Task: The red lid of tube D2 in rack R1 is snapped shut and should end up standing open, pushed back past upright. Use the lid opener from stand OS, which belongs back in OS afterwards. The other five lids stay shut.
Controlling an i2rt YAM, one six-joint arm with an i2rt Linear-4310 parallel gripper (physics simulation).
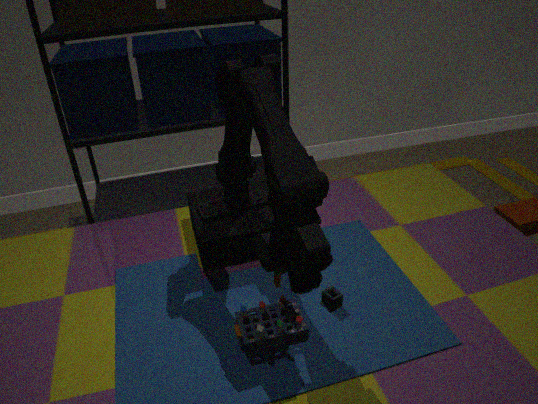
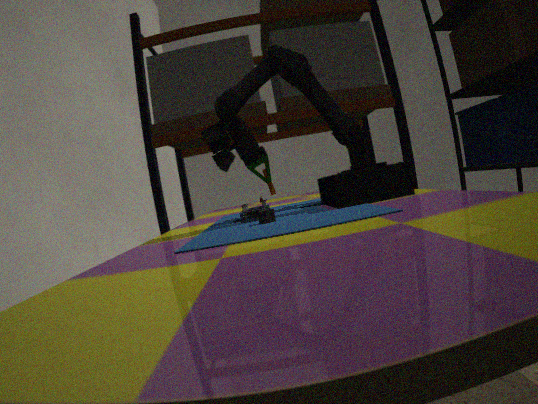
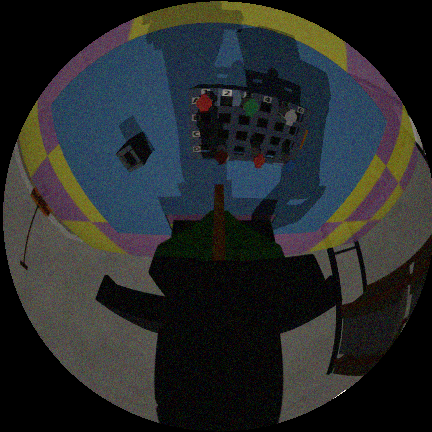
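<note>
The dark tube rack R1 stands on the blue mat. The red D2 lid sits on the rack's row nearest the arm, in shadow, and looks flat like the other lids. My gripper has green fingers and is shut on the orange lid opener. The opener's tip hangs above the mat, just short of D2 on the arm side. The stand OS is a small dark block beside the rack, with nothing in it.
Other lids on the rack are a red A1 lid, a green lid, a white lid, a red D4 lid and a blue lid. The arm's base stands at the mat's back edge. A shelf unit is behind it.
</note>
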